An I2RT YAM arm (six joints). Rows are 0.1 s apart.
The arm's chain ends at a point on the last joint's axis. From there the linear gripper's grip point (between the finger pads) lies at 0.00 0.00 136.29 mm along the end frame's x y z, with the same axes.
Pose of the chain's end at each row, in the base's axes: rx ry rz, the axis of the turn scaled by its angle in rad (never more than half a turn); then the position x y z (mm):
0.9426, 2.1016, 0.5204, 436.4, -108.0, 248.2
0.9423, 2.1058, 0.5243, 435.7, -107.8, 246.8
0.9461, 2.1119, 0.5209, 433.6, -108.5, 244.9
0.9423, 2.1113, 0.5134, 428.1, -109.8, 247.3
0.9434, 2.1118, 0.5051, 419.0, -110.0, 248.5
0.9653, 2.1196, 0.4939, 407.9, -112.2, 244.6
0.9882, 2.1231, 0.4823, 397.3, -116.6, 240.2
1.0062, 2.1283, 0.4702, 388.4, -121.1, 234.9
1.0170, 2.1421, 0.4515, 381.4, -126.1, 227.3
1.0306, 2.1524, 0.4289, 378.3, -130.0, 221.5
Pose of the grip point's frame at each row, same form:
0.9426, 2.1016, 0.5204, 542.2, -100.5, 162.7
0.9423, 2.1058, 0.5243, 541.3, -99.7, 161.0
0.9461, 2.1119, 0.5209, 538.5, -100.5, 158.3
0.9423, 2.1113, 0.5134, 533.1, -102.5, 160.8
0.9434, 2.1118, 0.5051, 523.9, -103.5, 161.7
0.9653, 2.1196, 0.4939, 511.3, -106.9, 156.0
0.9882, 2.1231, 0.4823, 499.5, -112.8, 150.1
1.0062, 2.1283, 0.4702, 489.4, -118.5, 143.4
1.0170, 2.1421, 0.4515, 480.6, -124.8, 133.9
1.0306, 2.1524, 0.4289, 475.8, -130.5, 126.2

